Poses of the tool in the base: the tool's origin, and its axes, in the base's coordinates. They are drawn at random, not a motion.
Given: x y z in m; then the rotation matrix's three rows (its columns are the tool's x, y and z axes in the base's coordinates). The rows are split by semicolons.
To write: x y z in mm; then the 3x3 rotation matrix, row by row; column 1 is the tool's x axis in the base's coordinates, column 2 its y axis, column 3 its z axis. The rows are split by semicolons. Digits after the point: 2 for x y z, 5 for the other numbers.
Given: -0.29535 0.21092 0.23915; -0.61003 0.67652 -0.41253; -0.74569 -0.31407 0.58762; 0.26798 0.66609 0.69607
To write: -295.35 210.92 239.15; -0.61003 0.67652 -0.41253; -0.74569 -0.31407 0.58762; 0.26798 0.66609 0.69607
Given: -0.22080 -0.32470 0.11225; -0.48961 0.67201 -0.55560; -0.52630 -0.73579 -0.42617; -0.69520 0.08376 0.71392
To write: -220.80 -324.70 112.25; -0.48961 0.67201 -0.55560; -0.52630 -0.73579 -0.42617; -0.69520 0.08376 0.71392
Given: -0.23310 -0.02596 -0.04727; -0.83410 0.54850 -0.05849; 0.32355 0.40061 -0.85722; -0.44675 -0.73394 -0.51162
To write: -233.10 -25.96 -47.27; -0.83410 0.54850 -0.05849; 0.32355 0.40061 -0.85722; -0.44675 -0.73394 -0.51162
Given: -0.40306 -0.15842 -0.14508; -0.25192 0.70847 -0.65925; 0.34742 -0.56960 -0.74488; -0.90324 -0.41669 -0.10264
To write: -403.06 -158.42 -145.08; -0.25192 0.70847 -0.65925; 0.34742 -0.56960 -0.74488; -0.90324 -0.41669 -0.10264
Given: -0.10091 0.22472 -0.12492; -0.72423 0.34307 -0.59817; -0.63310 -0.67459 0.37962; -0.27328 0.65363 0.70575
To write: -100.91 224.72 -124.92; -0.72423 0.34307 -0.59817; -0.63310 -0.67459 0.37962; -0.27328 0.65363 0.70575
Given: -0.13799 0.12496 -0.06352; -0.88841 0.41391 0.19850; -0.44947 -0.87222 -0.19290; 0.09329 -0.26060 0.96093
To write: -137.99 124.96 -63.52; -0.88841 0.41391 0.19850; -0.44947 -0.87222 -0.19290; 0.09329 -0.26060 0.96093
